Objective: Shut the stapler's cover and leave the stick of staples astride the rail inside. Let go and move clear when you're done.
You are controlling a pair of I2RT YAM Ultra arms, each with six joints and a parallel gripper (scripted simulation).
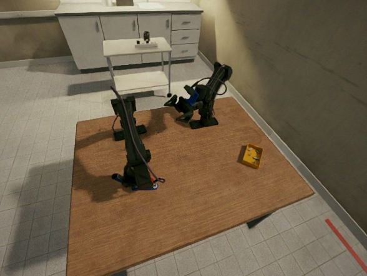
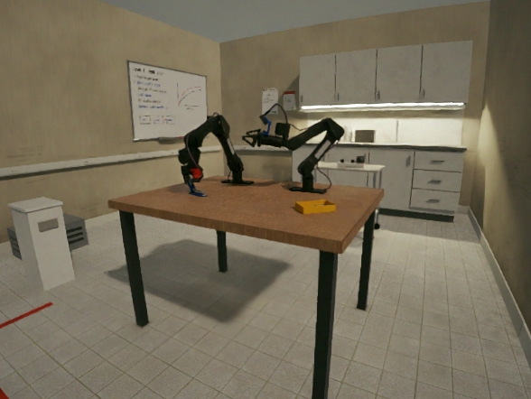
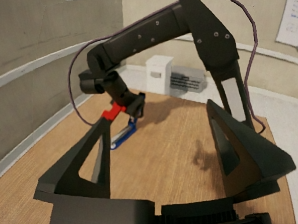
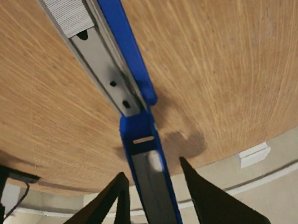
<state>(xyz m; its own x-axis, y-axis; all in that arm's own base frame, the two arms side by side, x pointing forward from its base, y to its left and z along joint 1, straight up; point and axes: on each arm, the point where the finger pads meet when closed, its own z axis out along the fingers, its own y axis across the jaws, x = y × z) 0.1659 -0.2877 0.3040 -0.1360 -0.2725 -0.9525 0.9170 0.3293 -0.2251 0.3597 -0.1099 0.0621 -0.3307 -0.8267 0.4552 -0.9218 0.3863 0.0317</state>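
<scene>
The stapler lies 10 mm ahead of my right hand, 40 mm to the left of it and 20 mm below it. From my right hand the other things lie so: yellow tray: 50 mm behind, 730 mm to the left, 50 mm below.
</scene>
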